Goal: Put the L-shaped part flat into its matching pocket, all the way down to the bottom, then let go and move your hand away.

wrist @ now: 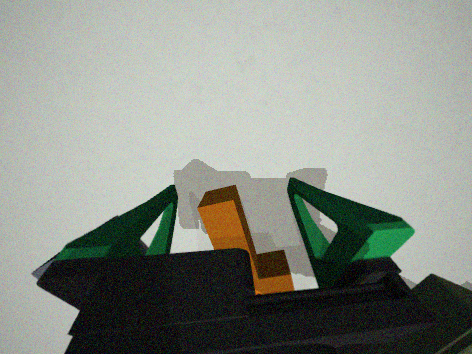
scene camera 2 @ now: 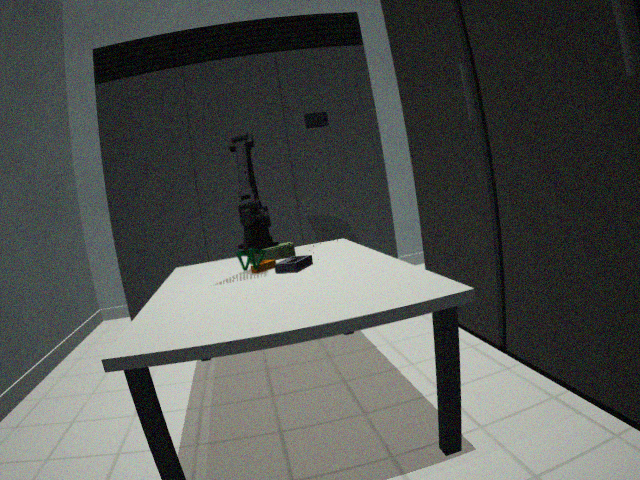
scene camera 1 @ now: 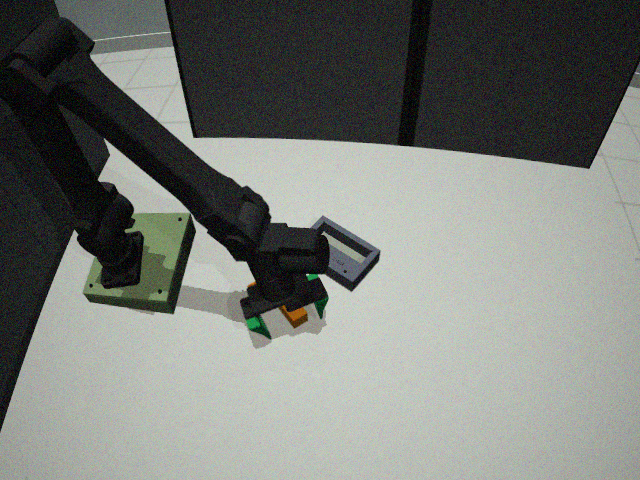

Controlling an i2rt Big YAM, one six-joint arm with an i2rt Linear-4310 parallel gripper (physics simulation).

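Seen in the pictures: gripper, fingertip midpoint: (wrist: 233, 186) (scene camera 2: 250, 269) (scene camera 1: 295, 326); arm's base at its link origin: (scene camera 2: 264, 247) (scene camera 1: 123, 261).
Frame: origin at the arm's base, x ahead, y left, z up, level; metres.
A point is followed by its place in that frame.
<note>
The orange L-shaped part (scene camera 1: 294, 314) @[x 0.337, y -0.141, z -0.016 m] (scene camera 2: 264, 266) @[x 0.340, y -0.101, z -0.028 m] (wrist: 225, 225) @[x 0.335, y -0.130, z -0.016 m] lies on the table, outside the pocket. My gripper (scene camera 1: 295, 326) @[x 0.336, y -0.159, z -0.031 m] (scene camera 2: 249, 268) @[x 0.336, y -0.159, z -0.031 m] (wrist: 233, 186) @[x 0.336, y -0.159, z -0.031 m] is open and low over the part, with one green finger on each side and a gap on both sides. Nothing is held. The palm hides much of the part in scene camera 1, and the part's near end in the wrist view. The blue-grey pocket block (scene camera 1: 351, 267) @[x 0.451, y -0.059, z -0.010 m] (scene camera 2: 293, 265) @[x 0.504, y -0.036, z -0.019 m] lies beside the gripper, toward the dark panels in scene camera 1. The arm covers its left end, so the full shape of its opening is hidden.
The green base block (scene camera 1: 173, 237) @[x 0.111, y 0.040, z 0.010 m] (scene camera 2: 281, 250) @[x 0.134, y 0.039, z -0.009 m] (wrist: 440, 300) @[x 0.107, y -0.089, z -0.025 m] carries the arm's foot. Tall dark panels (scene camera 1: 310, 72) stand beyond the back edge of the white table (scene camera 1: 413, 361) @[x 0.536, y -0.251, z -0.046 m] (scene camera 2: 310, 304) @[x 0.960, y -0.154, z -0.046 m]. The arm reaches over the table from the left in scene camera 1.
</note>
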